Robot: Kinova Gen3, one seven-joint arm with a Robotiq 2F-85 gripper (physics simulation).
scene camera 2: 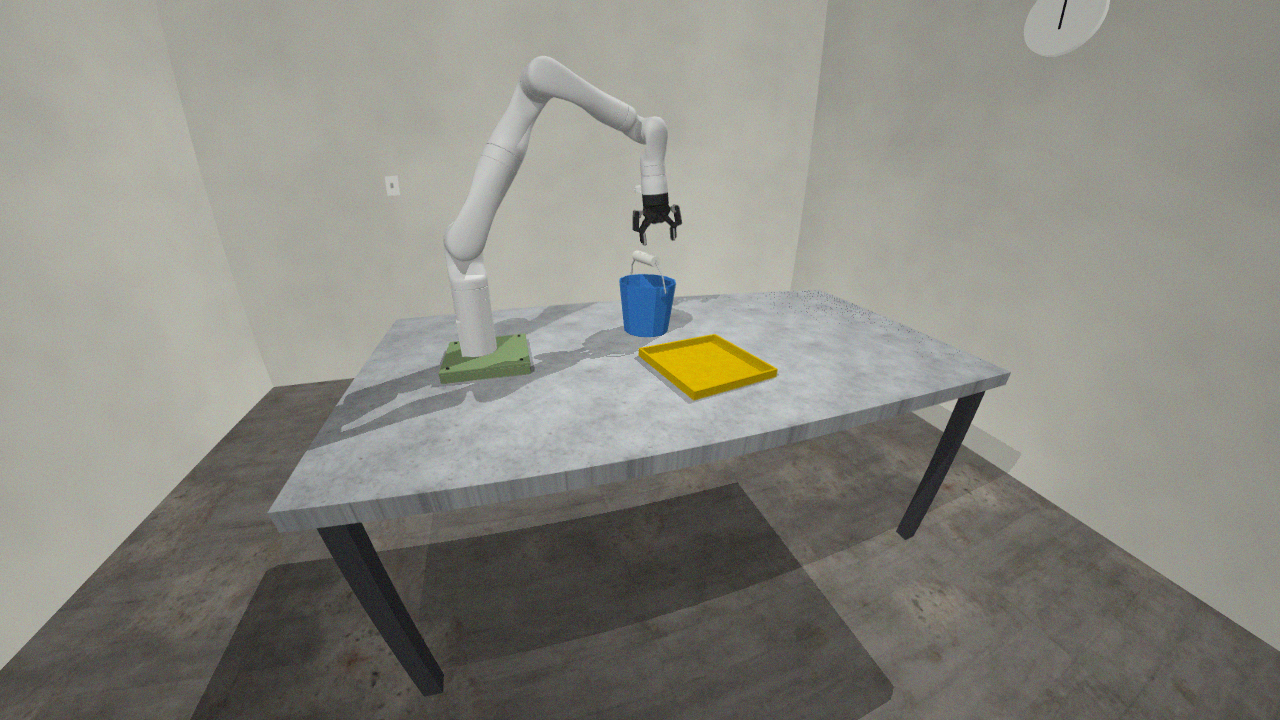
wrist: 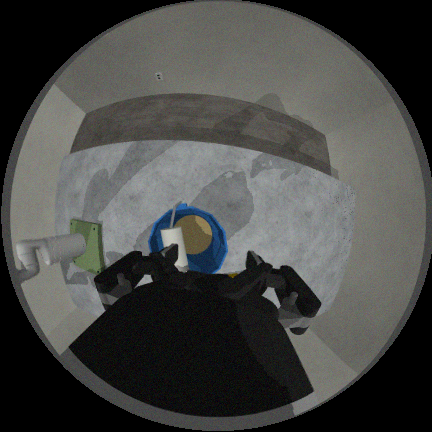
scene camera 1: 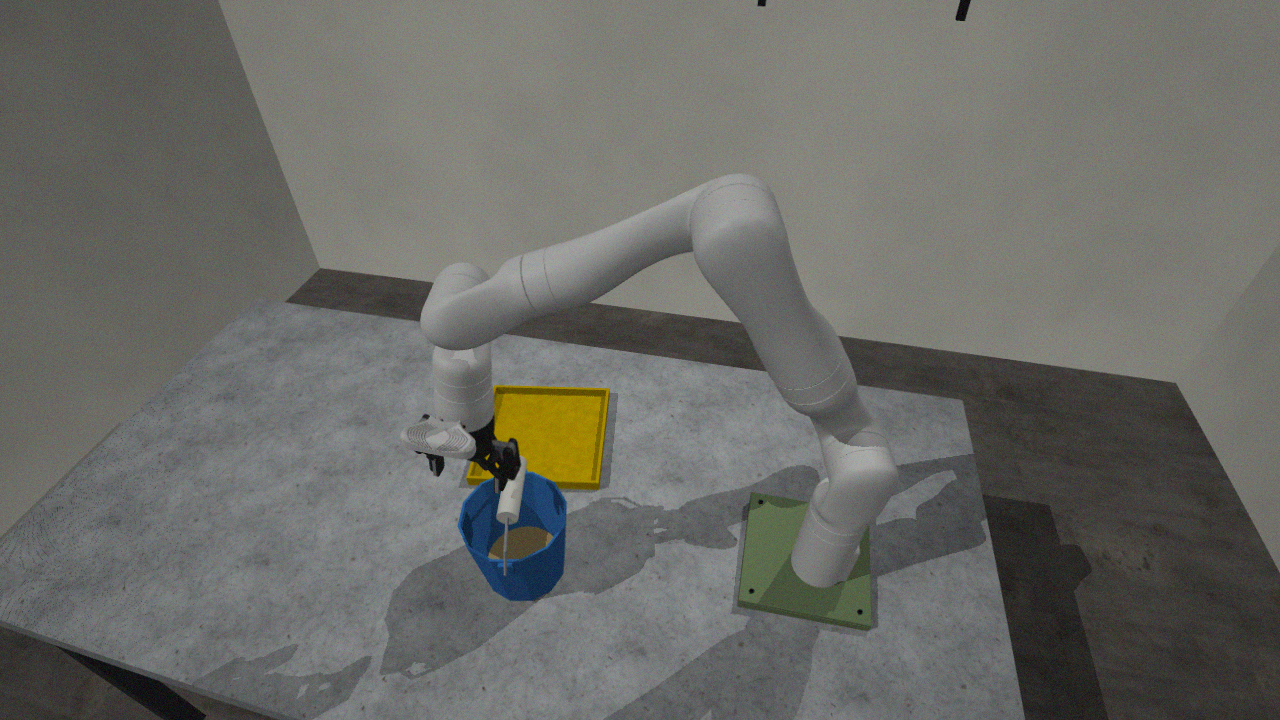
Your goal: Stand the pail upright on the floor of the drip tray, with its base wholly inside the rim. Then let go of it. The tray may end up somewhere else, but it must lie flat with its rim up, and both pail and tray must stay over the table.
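Places are measured from the arm's base along level axes (x ahead, y left, z up), in centimetres.
Pixels of known places: gripper, fingertip midpoint: [scene camera 2: 658, 242] [wrist: 211, 254] [scene camera 1: 468, 480]; arm's base at its link origin: [scene camera 2: 479, 350] [wrist: 79, 243] [scene camera 1: 817, 562].
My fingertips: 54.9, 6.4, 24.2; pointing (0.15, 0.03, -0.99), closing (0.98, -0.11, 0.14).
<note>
For each thing: its top centre in the pictures, then the offset to it from my fingertips, as dx, dy, dz. Level surfaces: height alone.
- white handle grip at its top centre: [scene camera 1: 510, 482] [wrist: 174, 263] [scene camera 2: 645, 253] -5.3, -2.3, -2.6
- yellow drip tray at its top centre: [scene camera 1: 542, 430] [scene camera 2: 706, 358] -1.1, -31.6, -24.5
- grey table at its surface level: dz -26.7
The blue pail [scene camera 1: 528, 577] [scene camera 2: 646, 308] [wrist: 218, 250] stands upright on the table, beside the tray and apart from it. Its handle is up, and the white handle grip [scene camera 1: 511, 501] [scene camera 2: 644, 258] [wrist: 173, 240] is above the rim. The yellow drip tray [scene camera 1: 559, 438] [scene camera 2: 707, 362] lies flat, rim up, with nothing on it; a sliver of the tray [wrist: 232, 275] shows in the wrist view. My gripper [scene camera 1: 468, 474] [scene camera 2: 658, 239] [wrist: 211, 254] is open and empty, above the pail. The grip is under its left finger in the wrist view, not centred between the fingertips.
The grey table [scene camera 1: 295, 501] [scene camera 2: 554, 411] [wrist: 295, 215] carries everything. The green base plate [scene camera 1: 769, 555] [scene camera 2: 487, 365] [wrist: 92, 245] of the arm is bolted at one side, to the right of the pail in scene camera 1.
</note>
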